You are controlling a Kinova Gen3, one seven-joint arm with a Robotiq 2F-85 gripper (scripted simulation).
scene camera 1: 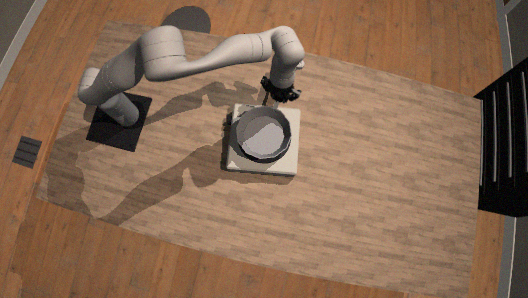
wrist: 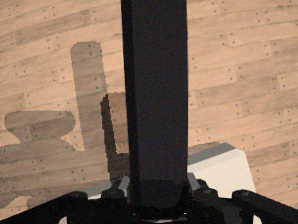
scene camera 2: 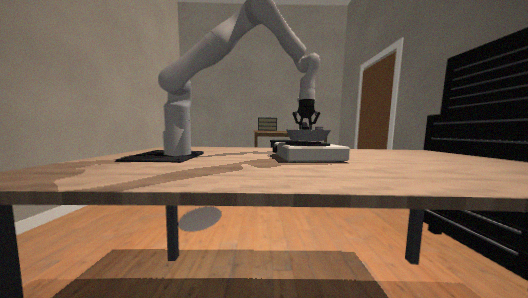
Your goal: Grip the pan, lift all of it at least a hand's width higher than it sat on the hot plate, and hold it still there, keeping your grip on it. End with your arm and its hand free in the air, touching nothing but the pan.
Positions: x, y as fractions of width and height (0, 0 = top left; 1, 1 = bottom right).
Labels:
A pan (scene camera 1: 0.50, 0.44): 1.10 m from the lens. A hot plate (scene camera 1: 0.54, 0.55) is 1.10 m from the lens.

